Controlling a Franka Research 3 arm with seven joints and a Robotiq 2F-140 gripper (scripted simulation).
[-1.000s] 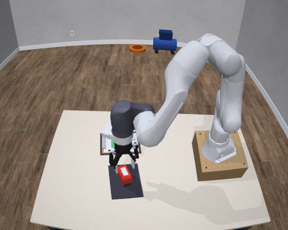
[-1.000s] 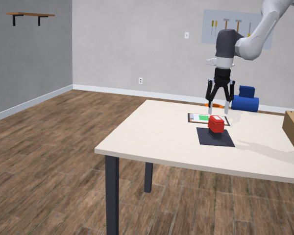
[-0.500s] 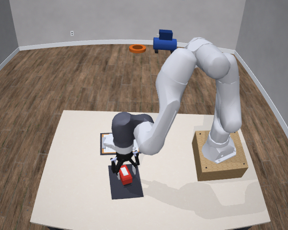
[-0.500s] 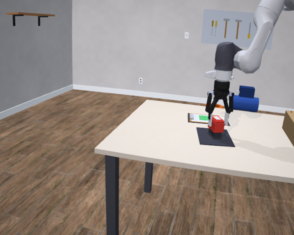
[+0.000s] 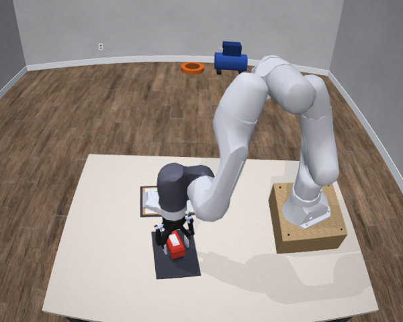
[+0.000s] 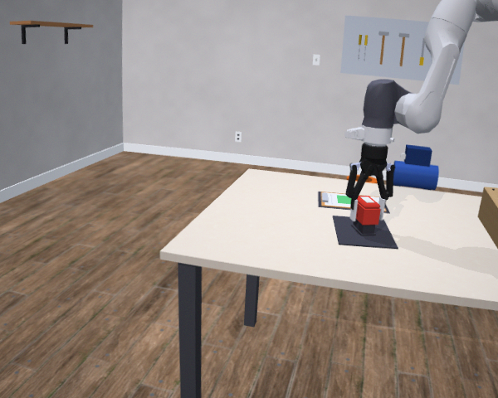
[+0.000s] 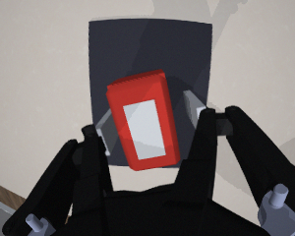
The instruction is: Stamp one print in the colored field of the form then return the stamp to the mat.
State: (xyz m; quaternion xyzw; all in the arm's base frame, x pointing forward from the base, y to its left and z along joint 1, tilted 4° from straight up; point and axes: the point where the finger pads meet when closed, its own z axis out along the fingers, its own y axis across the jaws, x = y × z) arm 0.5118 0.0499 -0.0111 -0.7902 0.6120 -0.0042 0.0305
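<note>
Right now the stamp is 2 cm below my hand. Also, from my hand: form (2 cm ahead, 29 cm to the right, 6 cm below); mat (7 cm below).
</note>
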